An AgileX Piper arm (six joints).
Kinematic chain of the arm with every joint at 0, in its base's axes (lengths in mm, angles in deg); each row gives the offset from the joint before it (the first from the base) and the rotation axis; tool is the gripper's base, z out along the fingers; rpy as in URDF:
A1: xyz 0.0 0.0 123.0 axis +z
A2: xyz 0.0 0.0 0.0 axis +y
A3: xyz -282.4 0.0 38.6 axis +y
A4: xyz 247.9 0.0 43.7 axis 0.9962 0 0.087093
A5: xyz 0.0 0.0 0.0 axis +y
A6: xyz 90.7 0.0 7.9 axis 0.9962 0 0.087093
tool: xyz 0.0 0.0 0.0 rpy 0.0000 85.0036 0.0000
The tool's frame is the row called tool.
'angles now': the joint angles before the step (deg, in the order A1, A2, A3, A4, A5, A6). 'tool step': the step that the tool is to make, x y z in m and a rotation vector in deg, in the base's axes. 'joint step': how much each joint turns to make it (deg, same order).
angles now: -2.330 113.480 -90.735 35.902 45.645 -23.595
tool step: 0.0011 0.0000 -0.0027 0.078 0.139 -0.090
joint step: 0.004 0.376 0.013 0.187 -0.239 -0.127
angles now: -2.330 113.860 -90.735 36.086 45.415 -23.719
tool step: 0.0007 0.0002 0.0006 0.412 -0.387 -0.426
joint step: 0.006 -0.010 0.010 0.536 -0.463 0.006
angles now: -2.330 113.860 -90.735 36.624 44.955 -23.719
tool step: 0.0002 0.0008 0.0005 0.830 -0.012 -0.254
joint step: 0.002 0.007 0.000 0.871 0.022 -0.004
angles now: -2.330 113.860 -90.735 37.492 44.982 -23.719
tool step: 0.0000 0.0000 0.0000 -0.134 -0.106 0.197
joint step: 0.000 0.000 -0.001 0.000 0.001 -0.261
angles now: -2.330 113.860 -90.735 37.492 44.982 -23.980
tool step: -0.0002 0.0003 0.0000 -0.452 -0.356 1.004
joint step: 0.003 0.006 -0.010 0.142 0.204 -1.230
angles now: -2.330 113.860 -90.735 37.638 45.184 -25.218
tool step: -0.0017 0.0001 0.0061 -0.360 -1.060 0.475
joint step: 0.004 -0.804 0.013 0.003 -0.009 -0.636
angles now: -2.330 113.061 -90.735 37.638 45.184 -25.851
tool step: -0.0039 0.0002 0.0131 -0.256 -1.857 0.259
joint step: 0.006 -1.722 0.001 -0.006 0.003 -0.338
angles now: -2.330 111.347 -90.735 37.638 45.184 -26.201
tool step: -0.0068 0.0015 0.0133 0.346 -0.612 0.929
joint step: 0.002 -1.888 0.017 0.128 1.614 -0.006
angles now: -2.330 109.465 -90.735 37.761 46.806 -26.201
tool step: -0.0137 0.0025 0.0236 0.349 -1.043 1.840
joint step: -0.007 -3.447 -0.008 0.004 3.075 -0.008
